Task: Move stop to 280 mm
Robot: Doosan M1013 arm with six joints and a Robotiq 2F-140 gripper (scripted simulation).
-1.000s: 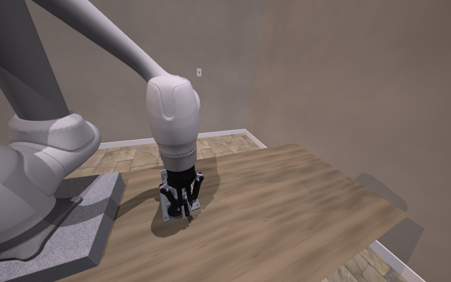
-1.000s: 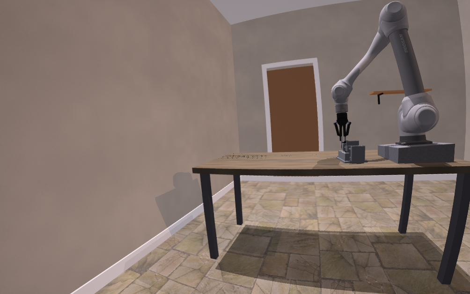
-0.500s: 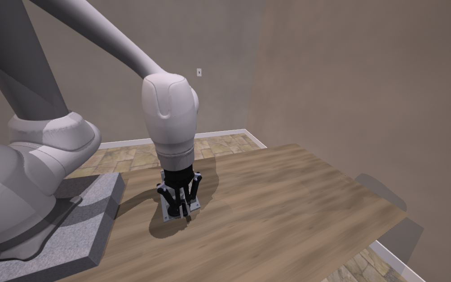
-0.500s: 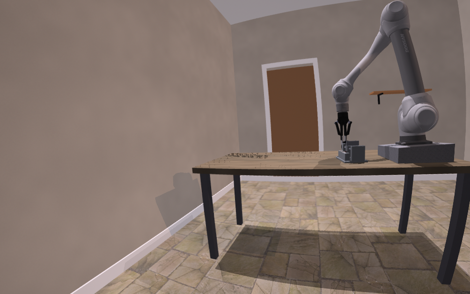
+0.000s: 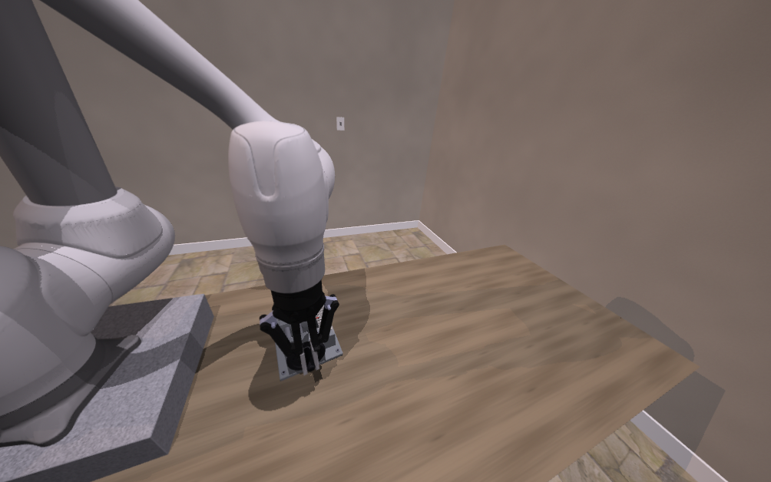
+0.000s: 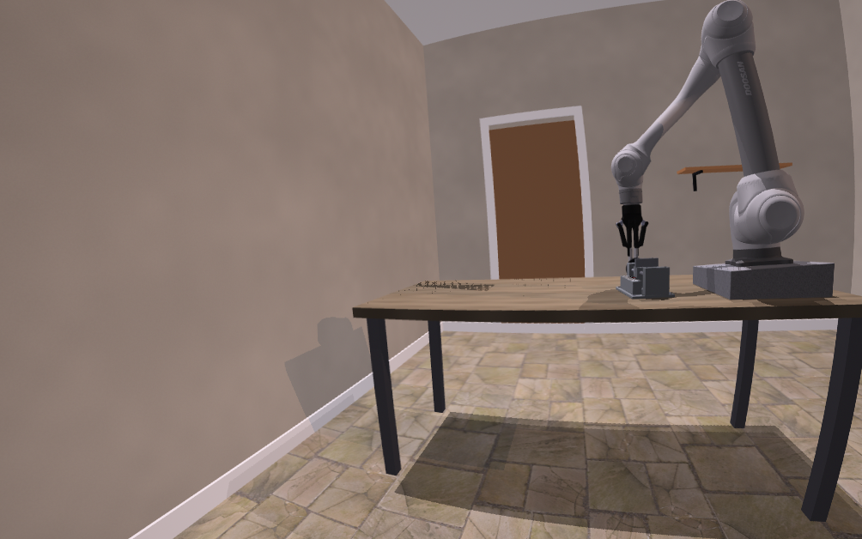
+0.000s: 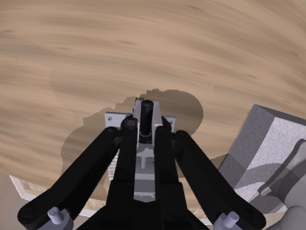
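Now: hand 1 cm past the handwheel, 2 cm to the right of it and 2 cm above it.
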